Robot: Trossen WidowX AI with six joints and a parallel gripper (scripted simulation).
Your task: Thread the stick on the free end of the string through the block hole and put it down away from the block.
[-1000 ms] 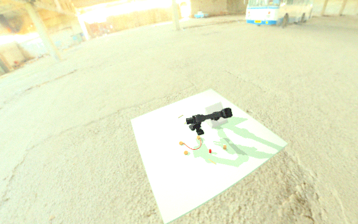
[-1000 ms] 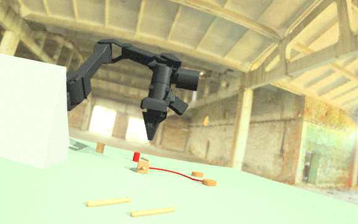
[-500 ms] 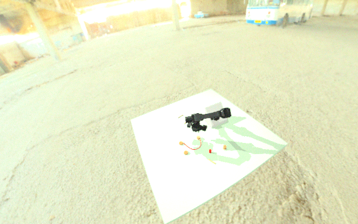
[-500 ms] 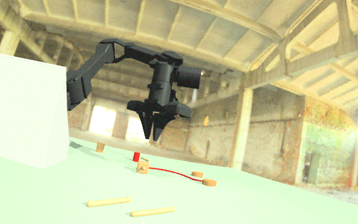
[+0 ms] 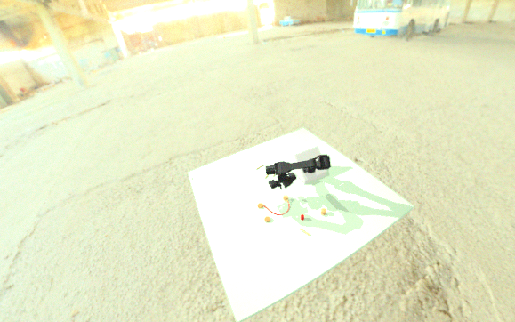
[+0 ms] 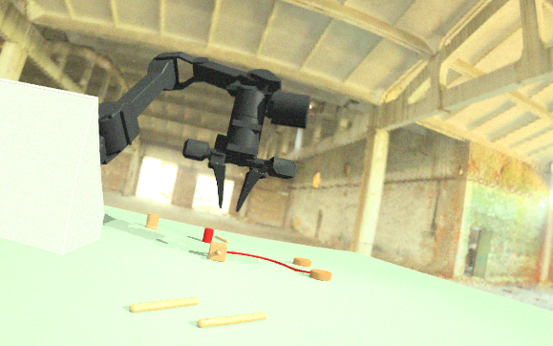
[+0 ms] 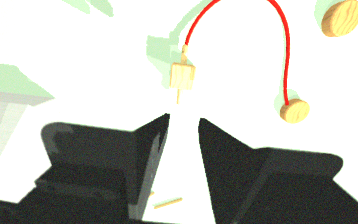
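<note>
Now: the wooden block 1 cm behind my gripper tip, 3 cm to the left of it and 8 cm below it. The rest, counted from my gripper tip: thin wooden stick (1 cm behind, 4 cm to the left, 8 cm below); red cylinder (4 cm behind, 22 cm to the left, 8 cm below); round wooden button (18 cm ahead, 1 cm to the left, 8 cm below).
</note>
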